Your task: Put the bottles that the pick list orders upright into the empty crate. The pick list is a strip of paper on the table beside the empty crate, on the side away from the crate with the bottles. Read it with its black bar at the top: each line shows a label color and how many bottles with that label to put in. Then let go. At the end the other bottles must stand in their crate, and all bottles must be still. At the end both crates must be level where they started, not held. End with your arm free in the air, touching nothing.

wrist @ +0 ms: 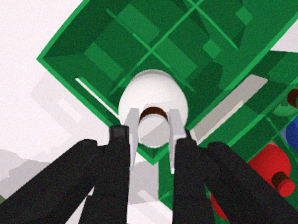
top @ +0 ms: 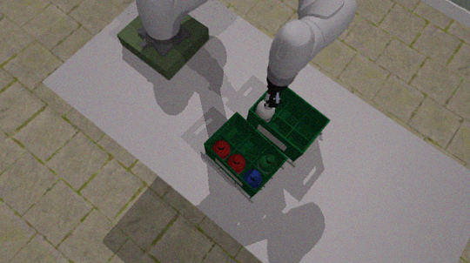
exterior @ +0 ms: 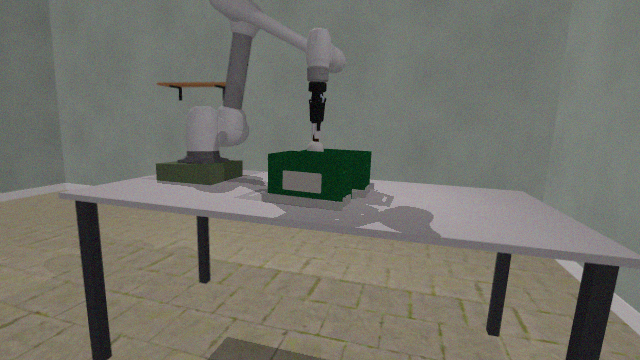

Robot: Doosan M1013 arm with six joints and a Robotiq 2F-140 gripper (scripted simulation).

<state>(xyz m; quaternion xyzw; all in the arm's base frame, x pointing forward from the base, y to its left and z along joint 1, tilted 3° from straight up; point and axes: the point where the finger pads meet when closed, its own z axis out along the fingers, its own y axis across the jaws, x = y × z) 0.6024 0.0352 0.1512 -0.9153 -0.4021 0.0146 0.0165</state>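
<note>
My hand is 8 cm above the white-capped bottle. Also, from my hand: green-capped bottle 15 cm ahead, 13 cm to the right, 17 cm below; pick list 10 cm ahead, 21 cm to the left, 26 cm below; blue bottle 16 cm ahead, 22 cm to the right, 17 cm below.
</note>
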